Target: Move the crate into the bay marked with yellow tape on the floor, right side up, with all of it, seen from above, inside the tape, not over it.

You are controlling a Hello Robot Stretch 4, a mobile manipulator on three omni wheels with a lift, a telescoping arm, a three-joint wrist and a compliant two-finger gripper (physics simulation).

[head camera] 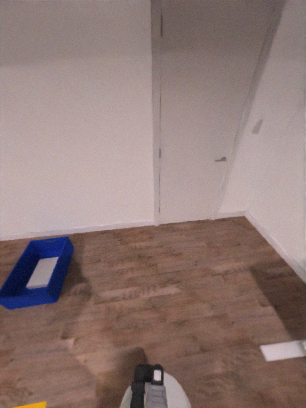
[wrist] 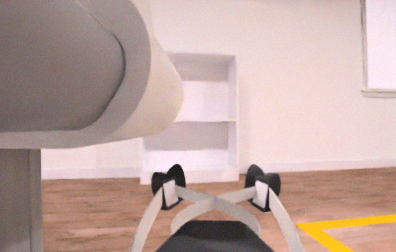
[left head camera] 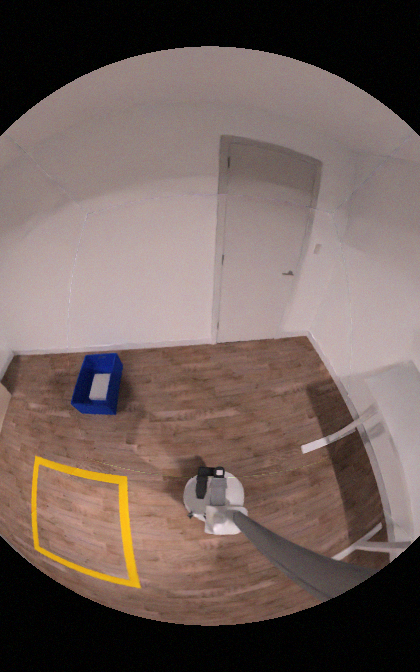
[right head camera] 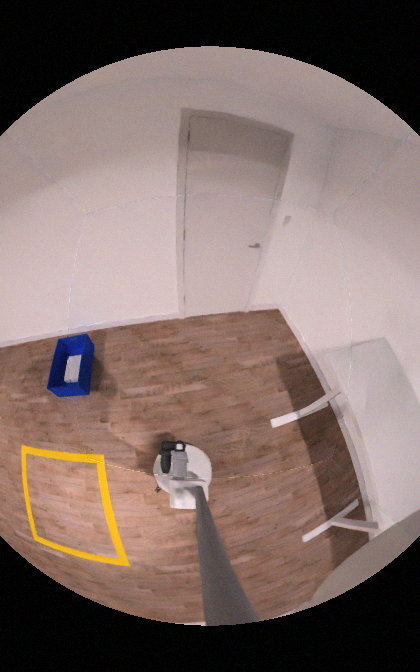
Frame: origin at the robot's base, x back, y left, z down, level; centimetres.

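Seen in the pictures: gripper, between the fingertips: [wrist: 215,179] [right head camera: 164,493].
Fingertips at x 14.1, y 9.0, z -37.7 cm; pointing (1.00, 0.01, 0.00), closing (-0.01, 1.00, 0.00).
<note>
A point is followed by its place in that frame.
The crate [head camera: 62,270] {x -81.8, y 100.4, z -6.4 cm} [left head camera: 115,387] [right head camera: 85,367] {x -80.0, y 100.0, z -9.3 cm} is blue, open-topped and upright on the floor near the back wall at left, with a flat white thing inside. The yellow tape bay [left head camera: 77,471] [right head camera: 60,454] {x 9.3, y 115.8, z 2.8 cm} is a four-sided outline on the floor, on the near side of the crate and apart from it; a piece of tape also shows at the lower left of the head view [head camera: 32,405] {x -1.1, y 76.9, z 2.7 cm} and lower right of the wrist view [wrist: 360,221] {x 107.4, y 78.9, z 2.7 cm}. My gripper [wrist: 215,179] {x 14.1, y 9.0, z -37.7 cm} is open, its fingertips wide apart with nothing between them. It is away from the crate.
A closed door [head camera: 197,115] {x -167.7, y -27.4, z -131.8 cm} [left head camera: 265,240] [right head camera: 227,215] {x -168.3, y -30.1, z -116.7 cm} is in the back wall. White legs of furniture [head camera: 282,351] [left head camera: 317,444] [right head camera: 287,419] reach over the floor at right. A white shelf unit [wrist: 233,100] {x 202.6, y 26.8, z -64.6 cm} stands against the wall in the wrist view.
</note>
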